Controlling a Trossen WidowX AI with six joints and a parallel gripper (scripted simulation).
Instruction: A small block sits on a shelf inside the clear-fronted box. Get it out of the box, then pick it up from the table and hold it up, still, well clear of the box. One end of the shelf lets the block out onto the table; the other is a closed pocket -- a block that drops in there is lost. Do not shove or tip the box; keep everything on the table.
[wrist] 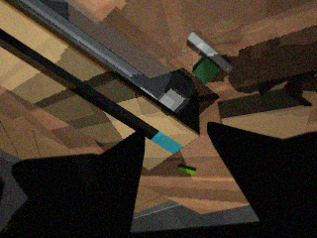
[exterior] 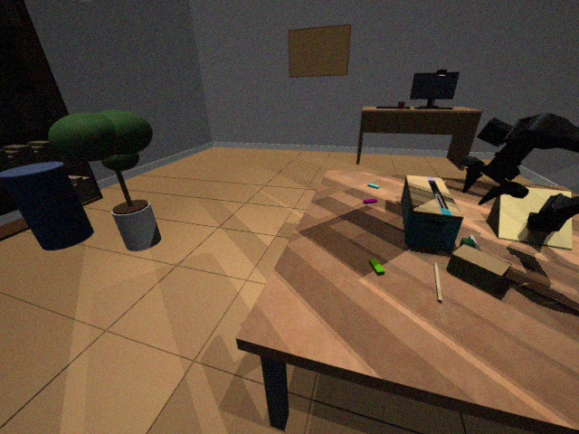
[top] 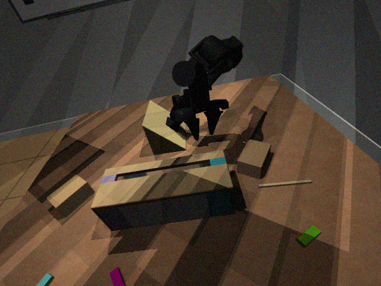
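My gripper tip is 30 mm past the small green block, 20 mm to the right of it and 160 mm above it. Round my gripper tip: long box 60 mm ahead, 130 mm to the right, 110 mm below; thin stick 70 mm ahead, 230 mm to the left, 170 mm below.
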